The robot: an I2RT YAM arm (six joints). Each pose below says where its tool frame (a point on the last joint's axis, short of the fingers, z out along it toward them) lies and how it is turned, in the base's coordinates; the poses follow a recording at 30 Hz.
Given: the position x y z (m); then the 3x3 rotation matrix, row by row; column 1 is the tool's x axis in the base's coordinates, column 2 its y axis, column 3 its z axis. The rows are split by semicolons.
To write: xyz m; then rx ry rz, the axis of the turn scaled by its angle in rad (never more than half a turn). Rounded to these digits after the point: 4 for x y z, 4 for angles. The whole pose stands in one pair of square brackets.
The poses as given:
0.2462, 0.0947, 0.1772; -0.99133, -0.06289, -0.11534; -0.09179, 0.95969, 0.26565; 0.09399, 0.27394, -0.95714
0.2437, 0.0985, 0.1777; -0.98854, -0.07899, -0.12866; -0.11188, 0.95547, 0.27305; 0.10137, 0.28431, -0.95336
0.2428, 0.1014, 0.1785; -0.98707, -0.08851, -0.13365; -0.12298, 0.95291, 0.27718; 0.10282, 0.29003, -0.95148
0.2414, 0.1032, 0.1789; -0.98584, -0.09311, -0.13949; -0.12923, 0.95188, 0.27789; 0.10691, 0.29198, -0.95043
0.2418, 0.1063, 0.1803; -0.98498, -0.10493, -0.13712; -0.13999, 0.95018, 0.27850; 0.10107, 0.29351, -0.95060
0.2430, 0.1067, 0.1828; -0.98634, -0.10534, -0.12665; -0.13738, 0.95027, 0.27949; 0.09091, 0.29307, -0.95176
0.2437, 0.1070, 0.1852; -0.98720, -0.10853, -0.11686; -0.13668, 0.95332, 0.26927; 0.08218, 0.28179, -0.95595
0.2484, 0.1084, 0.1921; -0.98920, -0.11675, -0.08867; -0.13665, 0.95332, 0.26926; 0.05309, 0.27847, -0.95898
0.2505, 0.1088, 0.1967; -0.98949, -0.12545, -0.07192; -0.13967, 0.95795, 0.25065; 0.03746, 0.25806, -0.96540
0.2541, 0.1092, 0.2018; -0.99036, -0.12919, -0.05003; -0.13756, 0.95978, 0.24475; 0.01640, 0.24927, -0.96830
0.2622, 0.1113, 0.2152; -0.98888, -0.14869, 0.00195; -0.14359, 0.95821, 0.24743; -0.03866, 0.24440, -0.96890
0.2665, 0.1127, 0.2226; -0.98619, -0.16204, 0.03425; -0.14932, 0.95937, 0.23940; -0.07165, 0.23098, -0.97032
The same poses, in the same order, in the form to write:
[0.2462, 0.0947, 0.1772, 0.1189, -3.0048, -0.4149]
[0.2437, 0.0985, 0.1777, 0.1465, -2.9910, -0.4277]
[0.2428, 0.1014, 0.1785, 0.1623, -2.9857, -0.4352]
[0.2414, 0.1032, 0.1789, 0.1704, -2.9799, -0.4368]
[0.2418, 0.1063, 0.1803, 0.1880, -2.9827, -0.4391]
[0.2430, 0.1067, 0.1828, 0.1868, -2.9932, -0.4407]
[0.2437, 0.1070, 0.1852, 0.1891, -3.0049, -0.4250]
[0.2484, 0.1084, 0.1921, 0.1970, -3.0337, -0.4259]
[0.2505, 0.1088, 0.1967, 0.2069, -3.0536, -0.3970]
[0.2541, 0.1092, 0.2018, 0.2094, -3.0766, -0.3879]
[0.2622, 0.1113, 0.2152, -0.2305, 3.0883, 0.3879]
[0.2665, 0.1127, 0.2226, -0.2430, 3.0565, 0.3672]

